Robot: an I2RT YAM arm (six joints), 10 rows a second.
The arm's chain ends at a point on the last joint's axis. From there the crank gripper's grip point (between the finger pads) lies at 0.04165 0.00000 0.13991 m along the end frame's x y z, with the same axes.
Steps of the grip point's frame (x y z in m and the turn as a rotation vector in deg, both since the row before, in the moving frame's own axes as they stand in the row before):
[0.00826, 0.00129, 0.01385, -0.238, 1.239, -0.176]
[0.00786, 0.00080, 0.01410, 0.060, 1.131, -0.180]
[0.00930, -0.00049, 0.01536, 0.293, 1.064, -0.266]
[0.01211, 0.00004, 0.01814, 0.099, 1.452, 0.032]
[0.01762, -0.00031, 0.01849, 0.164, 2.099, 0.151]
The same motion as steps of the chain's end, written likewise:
[0.00524, 0.00084, 0.01478, -0.238, 1.239, -0.176]
[0.00511, 0.00108, 0.01495, 0.060, 1.131, -0.180]
[0.00671, 0.00042, 0.01616, 0.293, 1.064, -0.266]
[0.00858, 0.00026, 0.01924, 0.099, 1.452, 0.032]
[0.01252, -0.00003, 0.02011, 0.164, 2.099, 0.151]

